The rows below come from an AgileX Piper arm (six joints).
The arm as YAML. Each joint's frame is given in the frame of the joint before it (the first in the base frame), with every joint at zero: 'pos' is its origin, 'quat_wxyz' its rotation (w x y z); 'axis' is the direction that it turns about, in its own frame. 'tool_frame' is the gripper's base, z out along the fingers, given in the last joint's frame.
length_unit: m
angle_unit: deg
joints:
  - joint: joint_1
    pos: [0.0, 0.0, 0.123]
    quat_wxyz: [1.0, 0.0, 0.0, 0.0]
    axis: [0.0, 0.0, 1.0]
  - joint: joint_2
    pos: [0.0, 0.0, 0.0]
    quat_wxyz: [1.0, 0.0, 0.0, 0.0]
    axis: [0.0, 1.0, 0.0]
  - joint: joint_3
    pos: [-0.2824, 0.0, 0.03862]
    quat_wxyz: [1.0, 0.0, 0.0, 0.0]
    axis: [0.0, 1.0, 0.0]
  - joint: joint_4
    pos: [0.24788, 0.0, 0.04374]
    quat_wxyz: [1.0, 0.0, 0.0, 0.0]
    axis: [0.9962, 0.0, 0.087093]
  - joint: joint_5
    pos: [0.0, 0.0, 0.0]
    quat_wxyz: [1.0, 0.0, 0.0, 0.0]
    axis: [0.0, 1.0, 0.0]
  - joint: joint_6
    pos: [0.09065, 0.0, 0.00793]
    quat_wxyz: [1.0, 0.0, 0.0, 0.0]
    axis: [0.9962, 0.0, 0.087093]
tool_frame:
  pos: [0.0, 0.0, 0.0]
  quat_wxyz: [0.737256, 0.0, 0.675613, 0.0]
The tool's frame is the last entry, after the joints.
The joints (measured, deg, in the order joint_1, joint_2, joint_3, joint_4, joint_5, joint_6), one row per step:
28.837, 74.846, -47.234, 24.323, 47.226, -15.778
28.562, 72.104, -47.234, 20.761, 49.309, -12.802
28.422, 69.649, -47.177, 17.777, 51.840, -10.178
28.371, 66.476, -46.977, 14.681, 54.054, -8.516
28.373, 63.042, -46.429, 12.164, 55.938, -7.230
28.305, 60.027, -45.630, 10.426, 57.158, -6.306
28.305, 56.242, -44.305, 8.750, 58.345, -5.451
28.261, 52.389, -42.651, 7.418, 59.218, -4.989
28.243, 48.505, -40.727, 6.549, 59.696, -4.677
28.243, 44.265, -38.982, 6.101, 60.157, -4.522
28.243, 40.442, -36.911, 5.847, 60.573, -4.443
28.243, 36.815, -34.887, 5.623, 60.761, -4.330
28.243, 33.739, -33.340, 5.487, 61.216, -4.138
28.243, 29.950, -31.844, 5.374, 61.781, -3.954
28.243, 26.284, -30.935, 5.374, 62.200, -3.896
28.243, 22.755, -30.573, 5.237, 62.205, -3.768
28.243, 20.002, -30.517, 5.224, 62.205, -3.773
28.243, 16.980, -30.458, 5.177, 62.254, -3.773
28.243, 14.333, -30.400, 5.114, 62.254, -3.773
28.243, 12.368, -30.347, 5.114, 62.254, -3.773
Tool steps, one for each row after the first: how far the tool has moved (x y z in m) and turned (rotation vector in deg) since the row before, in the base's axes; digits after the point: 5 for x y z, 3 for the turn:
-0.00656, -0.00835, 0.00860, -1.706, -0.896, -0.870
-0.00739, -0.00760, 0.00681, -1.714, -0.180, -0.740
-0.00904, -0.00871, 0.00847, -1.703, -1.462, -0.104
-0.01039, -0.00877, 0.00735, -1.257, -1.598, -0.168
-0.00927, -0.00758, 0.00460, -0.734, -1.383, -0.352
-0.01210, -0.00884, 0.00358, -0.573, -1.636, -0.337
-0.01230, -0.00867, 0.00135, -0.375, -1.654, -0.200
-0.01225, -0.00792, -0.00064, 0.051, -1.622, -0.180
-0.01290, -0.00758, 0.00007, 0.629, -1.958, -0.073
-0.01177, -0.00668, -0.00349, 0.441, -1.274, -0.027
-0.01048, -0.00596, -0.00431, 0.520, -1.317, -0.086
-0.00879, -0.00489, -0.00363, 0.471, -0.950, -0.126
-0.01020, -0.00561, -0.00309, 0.799, -1.518, -0.109
-0.00926, -0.00494, -0.00079, 1.130, -2.044, -0.008
-0.00818, -0.00461, 0.00166, 1.444, -2.802, -0.125
-0.00651, -0.00352, 0.00209, 1.262, -2.384, 0.001
-0.00725, -0.00396, 0.00184, 1.338, -2.589, -0.009
-0.00634, -0.00350, 0.00127, 1.173, -2.309, -0.021
-0.00475, -0.00255, 0.00068, 0.905, -1.684, 0.000

